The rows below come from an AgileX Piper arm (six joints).
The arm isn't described. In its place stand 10 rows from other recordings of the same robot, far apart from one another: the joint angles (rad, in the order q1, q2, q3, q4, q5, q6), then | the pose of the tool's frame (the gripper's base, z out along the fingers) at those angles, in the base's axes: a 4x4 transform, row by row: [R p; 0 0 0 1], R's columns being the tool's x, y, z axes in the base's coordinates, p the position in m.
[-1.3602, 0.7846, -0.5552, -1.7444, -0.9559, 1.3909] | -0.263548 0.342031 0.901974 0.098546; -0.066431 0.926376 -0.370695 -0.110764; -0.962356 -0.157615 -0.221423 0.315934; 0 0 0 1
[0.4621, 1.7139, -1.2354, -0.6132, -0.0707, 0.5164] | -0.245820 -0.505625 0.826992 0.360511; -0.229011 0.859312 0.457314 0.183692; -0.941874 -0.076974 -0.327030 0.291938; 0 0 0 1
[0.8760, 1.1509, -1.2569, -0.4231, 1.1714, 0.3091] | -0.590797 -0.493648 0.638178 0.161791; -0.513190 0.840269 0.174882 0.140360; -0.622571 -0.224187 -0.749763 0.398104; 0 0 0 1
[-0.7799, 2.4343, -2.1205, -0.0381, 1.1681, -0.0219] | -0.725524 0.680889 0.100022 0.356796; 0.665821 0.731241 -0.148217 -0.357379; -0.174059 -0.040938 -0.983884 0.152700; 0 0 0 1
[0.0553, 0.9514, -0.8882, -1.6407, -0.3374, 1.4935] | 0.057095 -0.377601 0.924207 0.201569; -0.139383 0.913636 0.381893 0.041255; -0.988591 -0.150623 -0.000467 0.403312; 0 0 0 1
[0.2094, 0.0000, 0.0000, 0.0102, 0.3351, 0.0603] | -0.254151 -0.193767 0.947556 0.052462; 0.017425 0.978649 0.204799 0.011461; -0.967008 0.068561 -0.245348 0.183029; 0 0 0 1
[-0.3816, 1.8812, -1.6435, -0.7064, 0.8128, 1.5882] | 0.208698 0.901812 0.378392 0.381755; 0.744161 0.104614 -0.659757 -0.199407; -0.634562 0.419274 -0.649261 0.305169; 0 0 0 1
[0.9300, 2.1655, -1.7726, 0.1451, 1.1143, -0.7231] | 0.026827 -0.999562 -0.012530 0.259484; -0.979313 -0.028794 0.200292 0.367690; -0.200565 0.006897 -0.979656 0.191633; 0 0 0 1
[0.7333, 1.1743, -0.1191, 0.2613, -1.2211, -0.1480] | 0.204493 -0.463408 0.862227 0.142977; 0.110313 0.886140 0.450098 0.099078; -0.972632 0.003073 0.232330 0.225457; 0 0 0 1
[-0.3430, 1.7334, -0.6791, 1.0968, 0.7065, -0.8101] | -0.878795 0.299904 0.371184 0.263821; 0.458201 0.747601 0.480775 -0.038401; -0.133311 0.592580 -0.794404 0.129187; 0 0 0 1
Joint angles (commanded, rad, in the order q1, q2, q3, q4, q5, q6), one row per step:
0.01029, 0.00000, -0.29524, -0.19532, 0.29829, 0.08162
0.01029, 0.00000, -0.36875, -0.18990, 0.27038, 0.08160
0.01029, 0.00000, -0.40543, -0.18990, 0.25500, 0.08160
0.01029, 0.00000, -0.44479, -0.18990, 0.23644, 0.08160
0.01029, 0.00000, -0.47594, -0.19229, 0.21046, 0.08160
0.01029, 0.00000, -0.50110, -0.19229, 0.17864, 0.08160
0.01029, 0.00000, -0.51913, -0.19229, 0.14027, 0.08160
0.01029, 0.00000, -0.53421, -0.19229, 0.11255, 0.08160
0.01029, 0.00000, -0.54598, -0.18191, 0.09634, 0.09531
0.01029, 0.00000, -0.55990, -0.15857, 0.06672, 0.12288
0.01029, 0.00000, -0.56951, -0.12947, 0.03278, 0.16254
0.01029, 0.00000, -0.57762, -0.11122, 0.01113, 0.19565
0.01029, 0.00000, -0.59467, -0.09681, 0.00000, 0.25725
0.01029, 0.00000, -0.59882, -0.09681, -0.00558, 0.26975
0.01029, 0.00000, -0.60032, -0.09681, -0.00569, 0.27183
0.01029, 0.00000, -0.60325, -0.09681, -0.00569, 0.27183
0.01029, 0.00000, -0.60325, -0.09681, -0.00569, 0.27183
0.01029, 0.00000, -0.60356, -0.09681, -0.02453, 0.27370
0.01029, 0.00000, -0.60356, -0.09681, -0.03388, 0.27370
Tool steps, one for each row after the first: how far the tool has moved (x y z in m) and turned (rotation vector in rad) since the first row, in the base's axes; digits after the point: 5 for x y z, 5 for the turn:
-0.01023, 0.00050, 0.02524, 0.00380, -0.10087, 0.00709
-0.01614, 0.00069, 0.03765, 0.00295, -0.15266, 0.00981
-0.02313, 0.00093, 0.05088, 0.00178, -0.21025, 0.01303
-0.02943, 0.00125, 0.06209, -0.00229, -0.26692, 0.01648
-0.03524, 0.00174, 0.07184, -0.00480, -0.32333, 0.02187
-0.04026, 0.00234, 0.07995, -0.00796, -0.37904, 0.02836
-0.04451, 0.00278, 0.08625, -0.01033, -0.42133, 0.03301
-0.04771, 0.00312, 0.09066, 0.01097, -0.44948, 0.04412
-0.05210, 0.00370, 0.09658, 0.05629, -0.49323, 0.06762
-0.05595, 0.00423, 0.10159, 0.11811, -0.53677, 0.09896
-0.05895, 0.00447, 0.10525, 0.16447, -0.56627, 0.12238
-0.06349, 0.00454, 0.11036, 0.23430, -0.59388, 0.15480
-0.06478, 0.00457, 0.11179, 0.24530, -0.60334, 0.16129
-0.06514, 0.00457, 0.11218, 0.24716, -0.60492, 0.16230
-0.06583, 0.00456, 0.11291, 0.24699, -0.60783, 0.16268
-0.06583, 0.00456, 0.11291, 0.24699, -0.60783, 0.16268
-0.06701, 0.00472, 0.11428, 0.24692, -0.62649, 0.16758
-0.06757, 0.00479, 0.11492, 0.24602, -0.63560, 0.16963

